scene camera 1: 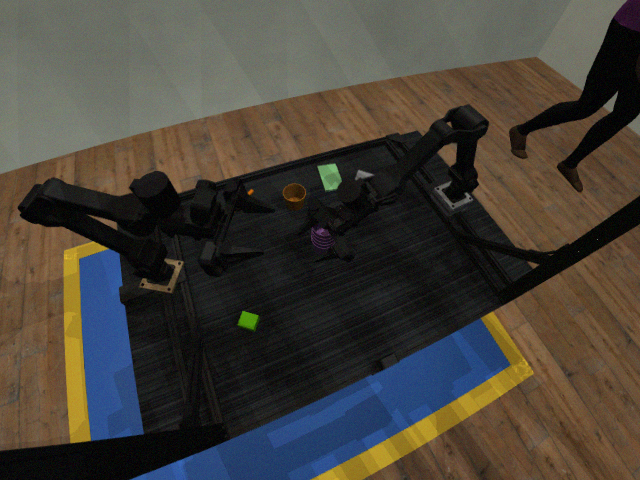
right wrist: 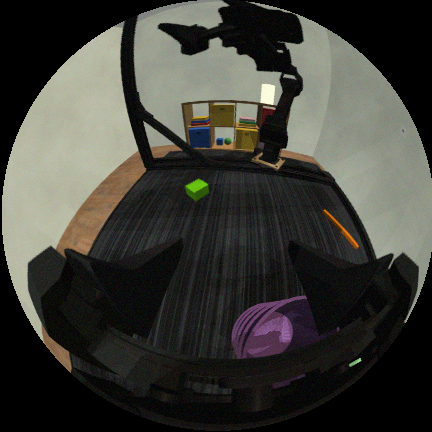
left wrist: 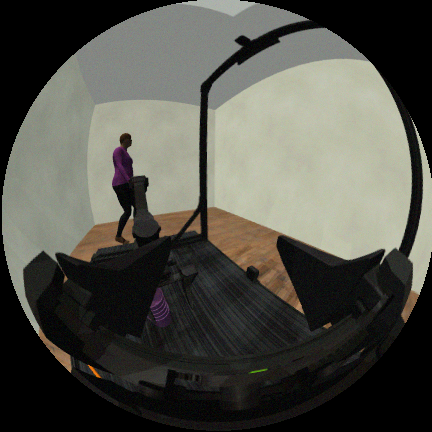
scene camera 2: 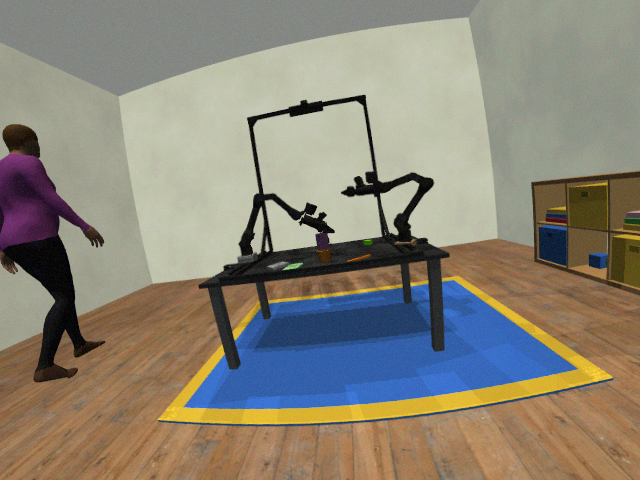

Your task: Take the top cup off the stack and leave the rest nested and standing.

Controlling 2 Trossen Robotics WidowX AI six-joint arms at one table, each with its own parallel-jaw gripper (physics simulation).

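Places are measured from the left arm's base along level axes (x left, y back, z up), in metres.
Pixels of known places: left gripper, between the fingertips: [scene camera 1: 269,230] [left wrist: 224,241] [scene camera 2: 344,192]; right gripper, between the fingertips: [scene camera 1: 305,248] [right wrist: 237,244] [left wrist: 174,316] [scene camera 2: 334,231]; left arm's base, origin of its link: [scene camera 1: 161,273] [right wrist: 268,158] [scene camera 2: 405,241]; right arm's base, origin of its link: [scene camera 1: 454,193] [scene camera 2: 247,254].
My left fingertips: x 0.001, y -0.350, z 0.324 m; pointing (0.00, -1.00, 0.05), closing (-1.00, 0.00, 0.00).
Note:
Ahead of a thing's pixels: the offset from my left fingertips to its top centre.
A stack of several nested purple cups @[dx +0.176, dy -0.092, dz -0.240 m] [scene camera 1: 323,239] [scene camera 2: 322,239] [left wrist: 161,309] @[dx +0.176, dy -0.092, dz -0.223 m] [right wrist: 260,332] stands upright near the middle of the table. My right gripper [scene camera 1: 309,246] [scene camera 2: 332,230] [right wrist: 237,244] is open and tilted down at the top of the stack. In the right wrist view the stack's open mouth shows low, right of centre, partly hidden by the right-hand finger and the gripper body. In scene camera 1 this gripper hides the stack's upper part. My left gripper [scene camera 1: 268,231] [scene camera 2: 344,192] [left wrist: 224,241] is open and empty, raised high above the table, away from the stack.
An orange cup @[dx +0.330, dy +0.023, dz -0.292 m] [scene camera 1: 294,196] [scene camera 2: 324,256] stands close to the stack. A light green pad @[dx +0.471, dy -0.086, dz -0.343 m] [scene camera 1: 329,176] [scene camera 2: 293,266] and a white item @[dx +0.461, dy -0.208, dz -0.338 m] [scene camera 1: 363,175] lie near the table's far edge in scene camera 1. A green block @[dx -0.088, dy +0.070, dz -0.325 m] [scene camera 1: 248,321] [right wrist: 197,189] and an orange stick @[dx +0.294, dy +0.204, dz -0.343 m] [scene camera 2: 359,257] [right wrist: 341,229] lie apart.

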